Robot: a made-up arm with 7 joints.
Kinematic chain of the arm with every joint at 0, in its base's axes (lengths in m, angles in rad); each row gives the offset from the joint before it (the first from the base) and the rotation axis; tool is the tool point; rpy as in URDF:
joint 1: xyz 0 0 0.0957 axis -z
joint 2: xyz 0 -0.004 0.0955 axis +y
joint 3: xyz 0 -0.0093 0.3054 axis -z
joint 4: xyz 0 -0.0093 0.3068 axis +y
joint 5: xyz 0 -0.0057 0.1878 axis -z
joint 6: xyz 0 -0.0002 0.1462 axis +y
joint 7: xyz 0 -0.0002 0.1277 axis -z
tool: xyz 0 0 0 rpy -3.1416 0 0
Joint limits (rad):
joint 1: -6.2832..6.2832
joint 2: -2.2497..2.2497
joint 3: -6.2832..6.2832
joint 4: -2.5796..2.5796
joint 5: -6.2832..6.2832
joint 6: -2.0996..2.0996
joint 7: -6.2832..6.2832
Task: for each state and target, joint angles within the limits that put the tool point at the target. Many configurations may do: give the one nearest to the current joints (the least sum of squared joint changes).
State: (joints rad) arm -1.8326 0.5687 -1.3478 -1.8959 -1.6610 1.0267 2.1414
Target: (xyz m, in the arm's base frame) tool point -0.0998 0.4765 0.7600
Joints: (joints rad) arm -2.5058 0.9450 -1.1566 -1.5372 -1.5531 1.1621 2.1414
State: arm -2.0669 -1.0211 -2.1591 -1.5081 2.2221 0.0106 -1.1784
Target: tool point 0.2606 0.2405 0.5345
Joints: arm -2.6159 -0.7436 -1.9566 -2.2345 2.2354 0.0666 -1.1784
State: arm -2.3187 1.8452 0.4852 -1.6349 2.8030 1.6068 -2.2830
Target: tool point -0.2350 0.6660 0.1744
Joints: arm -1.8935 2.1299 0.2700 -1.2553 2.6753 1.5630 -2.2830
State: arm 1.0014 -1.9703 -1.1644 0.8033 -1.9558 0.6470 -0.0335
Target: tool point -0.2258 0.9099 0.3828
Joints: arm 1.0058 -1.5090 -1.0051 0.9198 -1.9501 0.5883 -0.0335
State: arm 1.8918 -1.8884 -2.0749 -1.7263 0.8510 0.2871 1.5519
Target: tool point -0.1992 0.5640 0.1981
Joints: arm 1.9117 -2.0136 -1.9990 -2.0481 0.8619 0.2175 1.5519
